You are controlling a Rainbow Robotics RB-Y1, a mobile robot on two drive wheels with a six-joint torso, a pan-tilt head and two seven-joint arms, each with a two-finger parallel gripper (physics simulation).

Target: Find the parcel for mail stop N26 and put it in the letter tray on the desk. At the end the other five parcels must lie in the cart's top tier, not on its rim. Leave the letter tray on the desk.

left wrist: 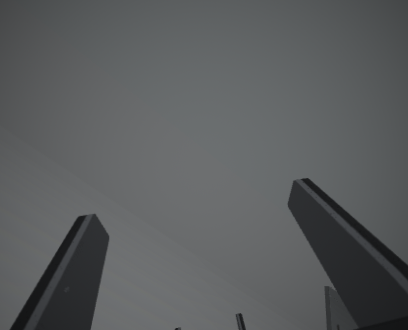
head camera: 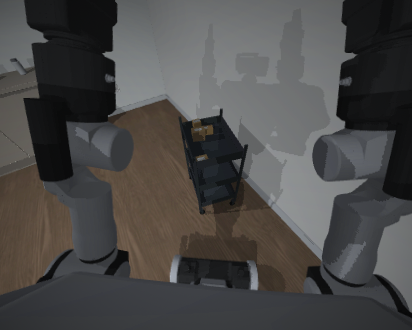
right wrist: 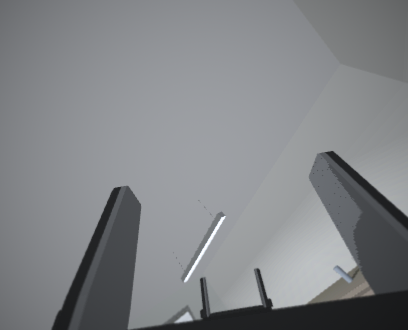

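Pixels of known places: left gripper, fingertip midpoint: (left wrist: 199, 208) (right wrist: 229, 273); right gripper, fingertip midpoint: (left wrist: 208, 320) (right wrist: 222, 180); robot's base, origin of the base link: (head camera: 213, 275).
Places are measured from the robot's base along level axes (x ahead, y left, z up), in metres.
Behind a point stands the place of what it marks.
The dark three-tier cart (head camera: 244, 157) {x 0.592, y -0.170, z 0.676 m} stands on the floor in the middle of the head view, close to the wall. Several small brown parcels (head camera: 201, 132) {x 0.738, y 0.124, z 0.757 m} are bunched toward the far left of its top tier (head camera: 225, 144) {x 0.727, y -0.047, z 0.663 m}. Another parcel (head camera: 201, 158) {x 0.534, y 0.106, z 0.713 m} shows near the tier's near left corner. The labels are too small to read. The letter tray does not show in the head view. My left gripper (left wrist: 199, 208) {x 0.139, y 0.169, z 1.526 m} and my right gripper (right wrist: 222, 180) {x 0.143, y -0.175, z 1.522 m} are open and empty, with their fingers pointing up, away from the cart. Their fingertips are outside the head view.
A beige piece of furniture (head camera: 14, 120) {x 1.080, y 2.141, z 0.607 m}, possibly the desk, stands at the left edge, partly hidden by my left arm. A pale cylinder (head camera: 18, 66) {x 1.482, y 2.094, z 0.993 m} shows above it. The wall (head camera: 295, 175) {x 0.573, y -0.548, z 0.532 m} runs along the cart's right side. My wheeled base (head camera: 215, 272) {x -0.004, y -0.012, z 0.191 m} is below the cart in the picture.
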